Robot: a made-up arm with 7 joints. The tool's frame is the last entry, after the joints.
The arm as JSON. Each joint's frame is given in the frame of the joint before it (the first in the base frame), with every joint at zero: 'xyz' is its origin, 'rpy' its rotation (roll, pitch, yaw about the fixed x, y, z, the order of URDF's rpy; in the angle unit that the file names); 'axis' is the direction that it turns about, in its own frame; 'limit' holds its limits. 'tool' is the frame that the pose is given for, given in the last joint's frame.
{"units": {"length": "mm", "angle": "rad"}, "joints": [
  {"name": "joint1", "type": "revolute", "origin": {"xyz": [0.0, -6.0, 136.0], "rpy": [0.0, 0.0, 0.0]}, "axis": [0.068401, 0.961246, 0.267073], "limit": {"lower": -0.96, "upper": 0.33}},
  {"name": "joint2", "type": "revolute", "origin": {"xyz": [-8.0, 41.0, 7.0], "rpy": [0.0, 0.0, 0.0]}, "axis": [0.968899, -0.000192, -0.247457], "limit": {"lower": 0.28, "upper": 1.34}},
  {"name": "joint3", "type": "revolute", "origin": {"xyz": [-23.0, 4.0, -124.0], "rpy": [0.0, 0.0, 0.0]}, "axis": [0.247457, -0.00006, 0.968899], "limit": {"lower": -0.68, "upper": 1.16}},
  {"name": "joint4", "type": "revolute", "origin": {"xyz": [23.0, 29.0, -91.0], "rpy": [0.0, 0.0, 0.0]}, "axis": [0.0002, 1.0, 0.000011], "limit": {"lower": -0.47, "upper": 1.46}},
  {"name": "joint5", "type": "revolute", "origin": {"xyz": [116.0, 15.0, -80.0], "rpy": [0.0, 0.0, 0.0]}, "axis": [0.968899, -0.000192, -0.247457], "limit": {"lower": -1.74, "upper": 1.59}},
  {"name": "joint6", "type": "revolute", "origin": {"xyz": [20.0, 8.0, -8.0], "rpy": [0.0, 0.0, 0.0]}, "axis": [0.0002, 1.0, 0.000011], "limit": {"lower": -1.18, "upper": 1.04}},
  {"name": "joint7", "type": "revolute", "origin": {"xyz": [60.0, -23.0, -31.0], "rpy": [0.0, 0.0, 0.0]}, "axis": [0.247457, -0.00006, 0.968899], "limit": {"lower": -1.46, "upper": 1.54}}
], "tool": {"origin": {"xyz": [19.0, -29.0, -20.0], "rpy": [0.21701, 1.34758, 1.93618]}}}
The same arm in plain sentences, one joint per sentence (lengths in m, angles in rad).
The arm has seven revolute joints in a row. What follows holds with every joint at zero, and every direction is one of the base frame's. The first joint is mounted 0.006 m along -y and 0.136 m along +z from the base frame's origin and turns about the direction (0.068403, 0.961235, 0.26711), from -0.96 to 0.33 rad. The second joint is mounted 0.008 m along -x and 0.041 m along +y and 0.007 m along +z from the first joint and turns about the direction (0.968889, -0.0002, -0.247497), from 0.28 to 1.34 rad. The third joint is mounted 0.023 m along -x and 0.004 m along +y and 0.124 m along -z from the second joint and turns about the direction (0.247497, -0.0001, 0.968889), from -0.68 to 1.16 rad. The fourth joint is mounted 0.023 m along +x and 0.029 m along +y and 0.091 m along -z from the third joint and turns about the direction (0.0002, 1, 0), from -0.47 to 1.46 rad. The fifth joint is mounted 0.116 m along +x and 0.015 m along +y and 0.08 m along -z from the fourth joint and turns about the direction (0.968889, -0.0002, -0.247497), from -1.74 to 1.59 rad. The sixth joint is mounted 0.02 m along +x and 0.008 m along +y and 0.008 m along -z from the fifth joint and turns about the direction (0.0002, 1, 0), from -1.18 to 1.04 rad. The seventh joint is mounted 0.06 m along +x and 0.023 m along -y and 0.031 m along -z from the sixth joint and turns about the direction (0.247497, -0.0001, 0.968889), from -1.46 to 1.54 rad. The tool frame, which is the frame that the pose is given for, is mounted 0.019 m along +x and 0.029 m along -y and 0.02 m along -z from the seventh joint; its axes are the base frame's turned by roll 0.217, pitch 1.3476 and yaw 1.9362 rad (as in URDF: about the fixed x, then y, then z).
